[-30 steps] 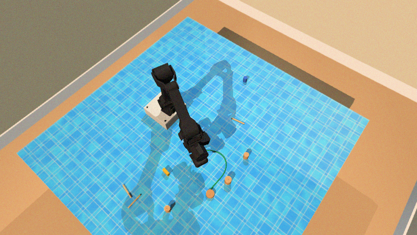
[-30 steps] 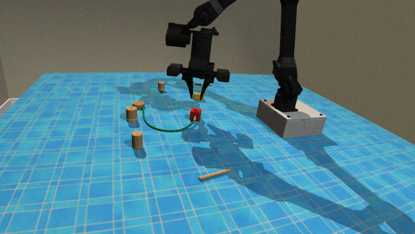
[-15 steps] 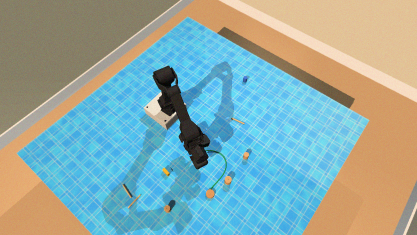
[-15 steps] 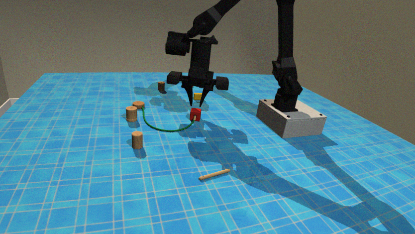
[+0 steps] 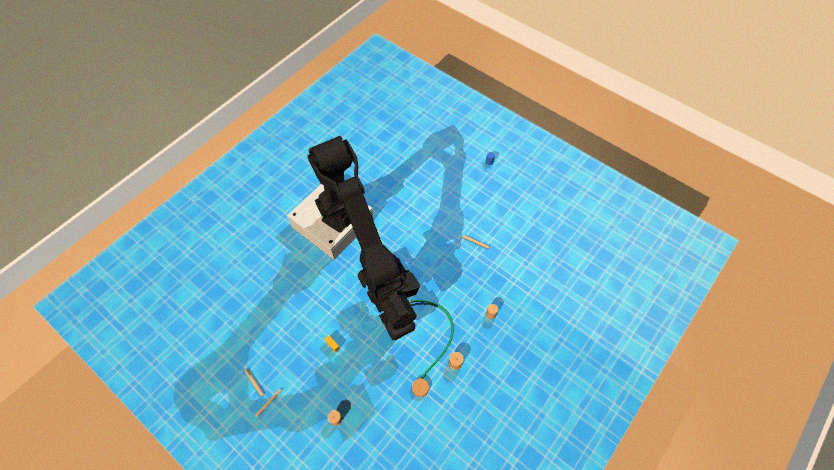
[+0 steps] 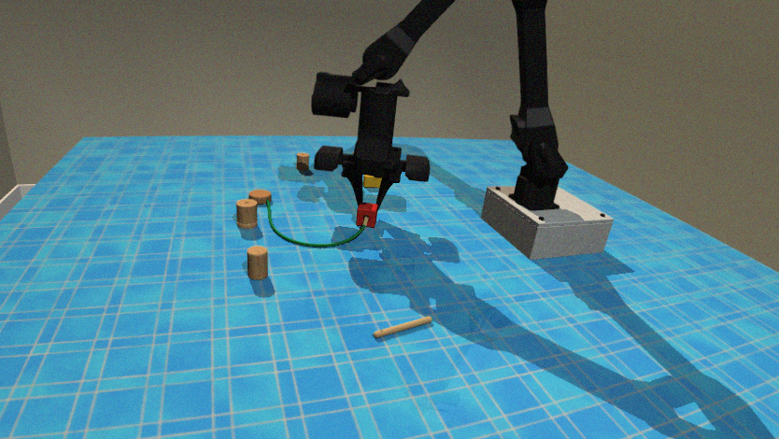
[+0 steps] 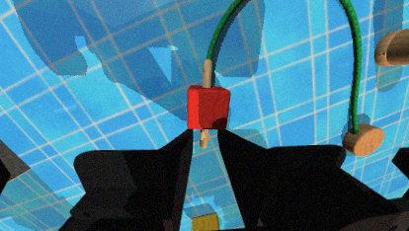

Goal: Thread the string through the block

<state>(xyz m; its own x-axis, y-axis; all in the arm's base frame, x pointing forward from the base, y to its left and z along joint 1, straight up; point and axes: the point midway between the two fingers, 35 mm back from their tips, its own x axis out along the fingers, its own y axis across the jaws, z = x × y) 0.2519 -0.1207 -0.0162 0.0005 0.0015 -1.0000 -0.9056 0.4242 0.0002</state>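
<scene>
My gripper tip is now 2 cm to the right of the small red block and 1 cm short of it. The rest, counted from my gripper tip: round wooden button 17 cm ahead, 10 cm to the right; yellow block 14 cm to the right, 6 cm behind; small wooden cylinder 20 cm ahead, 1 cm above.
</scene>
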